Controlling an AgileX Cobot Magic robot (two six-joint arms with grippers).
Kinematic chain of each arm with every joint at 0, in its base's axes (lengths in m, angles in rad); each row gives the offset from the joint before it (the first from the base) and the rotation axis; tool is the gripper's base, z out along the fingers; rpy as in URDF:
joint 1: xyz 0 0 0.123 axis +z
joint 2: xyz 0 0 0 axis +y
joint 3: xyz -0.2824 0 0.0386 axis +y
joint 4: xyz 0.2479 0 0.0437 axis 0.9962 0 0.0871
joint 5: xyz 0 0 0 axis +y
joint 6: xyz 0.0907 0 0.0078 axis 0.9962 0 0.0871
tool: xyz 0 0 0 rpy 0 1.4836 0
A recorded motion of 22 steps. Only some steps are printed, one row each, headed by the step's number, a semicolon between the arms.
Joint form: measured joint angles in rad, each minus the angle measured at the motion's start. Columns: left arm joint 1, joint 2, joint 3, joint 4, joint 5, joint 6; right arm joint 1, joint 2, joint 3, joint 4, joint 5, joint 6.
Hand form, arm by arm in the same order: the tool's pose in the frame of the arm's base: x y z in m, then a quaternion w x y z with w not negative. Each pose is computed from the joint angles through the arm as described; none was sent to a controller.
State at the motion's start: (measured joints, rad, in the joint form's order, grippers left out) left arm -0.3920 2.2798 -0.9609 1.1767 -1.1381 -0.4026; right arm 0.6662 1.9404 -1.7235 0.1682 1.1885 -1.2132
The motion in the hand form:
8: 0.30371 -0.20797 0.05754 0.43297 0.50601 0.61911 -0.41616; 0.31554 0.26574 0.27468 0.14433 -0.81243 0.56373 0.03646
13: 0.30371 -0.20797 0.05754 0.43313 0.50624 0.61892 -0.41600; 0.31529 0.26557 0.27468 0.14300 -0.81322 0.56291 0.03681
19: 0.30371 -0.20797 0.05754 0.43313 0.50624 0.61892 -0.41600; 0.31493 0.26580 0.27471 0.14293 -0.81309 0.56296 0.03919
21: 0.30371 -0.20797 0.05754 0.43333 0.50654 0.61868 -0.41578; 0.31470 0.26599 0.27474 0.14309 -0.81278 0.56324 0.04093
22: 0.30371 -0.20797 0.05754 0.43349 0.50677 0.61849 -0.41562; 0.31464 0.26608 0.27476 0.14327 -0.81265 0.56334 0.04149
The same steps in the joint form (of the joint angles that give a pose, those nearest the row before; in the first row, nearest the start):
8: 0.0000 0.0000 0.0000 -0.0029 0.0000 -0.0029; 0.0000 0.0000 0.0000 -0.0028 -0.0001 -0.0913
13: 0.0000 0.0000 0.0000 -0.0029 0.0000 -0.0022; 0.0000 -0.0002 0.0000 -0.0028 0.0030 -0.0933
19: 0.0000 0.0000 0.0000 -0.0029 0.0000 -0.0022; 0.0000 -0.0002 0.0000 0.0019 0.0046 -0.0941
21: 0.0000 0.0000 0.0000 -0.0029 0.0000 -0.0012; 0.0000 -0.0002 0.0000 0.0054 0.0054 -0.0941
22: 0.0000 0.0000 0.0000 -0.0029 0.0000 -0.0004; 0.0000 -0.0002 0.0000 0.0066 0.0054 -0.0941

